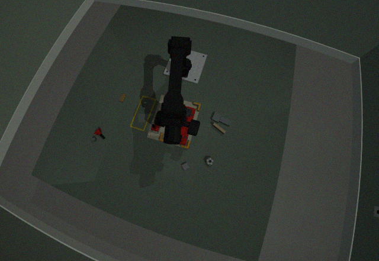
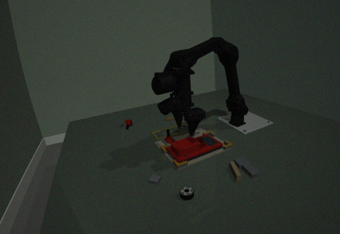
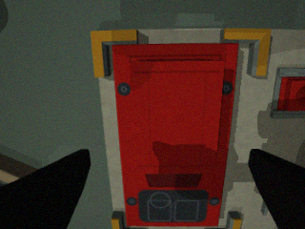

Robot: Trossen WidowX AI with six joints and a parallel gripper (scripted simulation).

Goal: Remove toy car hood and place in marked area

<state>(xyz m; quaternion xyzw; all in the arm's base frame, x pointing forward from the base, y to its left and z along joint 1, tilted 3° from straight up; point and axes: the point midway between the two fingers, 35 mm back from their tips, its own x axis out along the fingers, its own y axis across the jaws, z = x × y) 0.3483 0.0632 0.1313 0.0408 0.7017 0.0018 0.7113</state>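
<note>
My gripper tip is 60 mm above the red hood and 10 mm to the left of it. From my gripper tip the other things lie so: tan block (370 mm to the right, 120 mm behind, 100 mm below).
</note>
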